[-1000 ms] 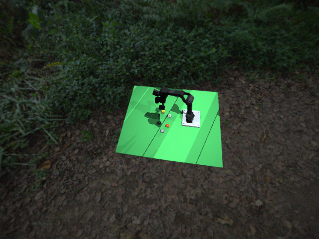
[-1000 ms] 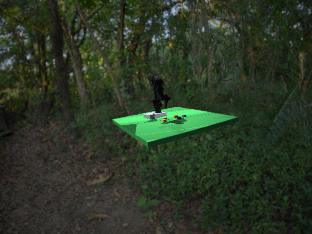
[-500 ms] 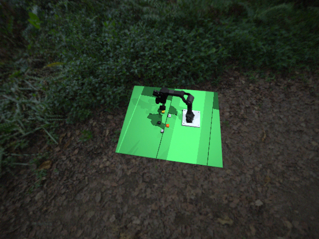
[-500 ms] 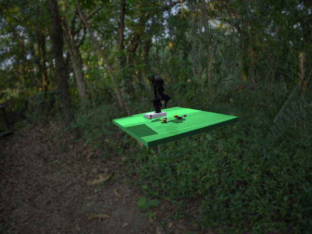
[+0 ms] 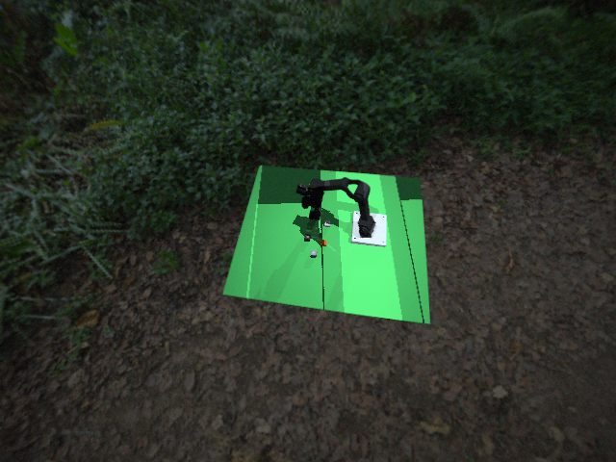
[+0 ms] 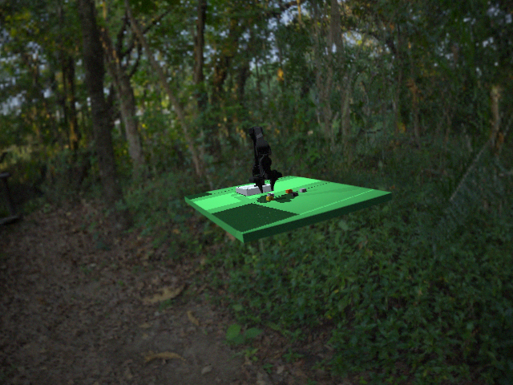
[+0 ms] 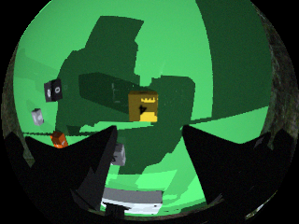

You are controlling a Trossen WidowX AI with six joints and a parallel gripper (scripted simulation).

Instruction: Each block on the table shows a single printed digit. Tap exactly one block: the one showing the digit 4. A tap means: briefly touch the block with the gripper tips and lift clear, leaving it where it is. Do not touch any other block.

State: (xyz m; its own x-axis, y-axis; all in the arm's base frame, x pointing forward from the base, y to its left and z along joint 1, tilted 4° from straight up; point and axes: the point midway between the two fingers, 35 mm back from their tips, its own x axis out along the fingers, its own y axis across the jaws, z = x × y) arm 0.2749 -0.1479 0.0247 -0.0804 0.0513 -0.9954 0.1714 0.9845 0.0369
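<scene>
The yellow block lies 1 cm ahead of my gripper tip, 1 cm to the left of it and 4 cm below it.
</scene>
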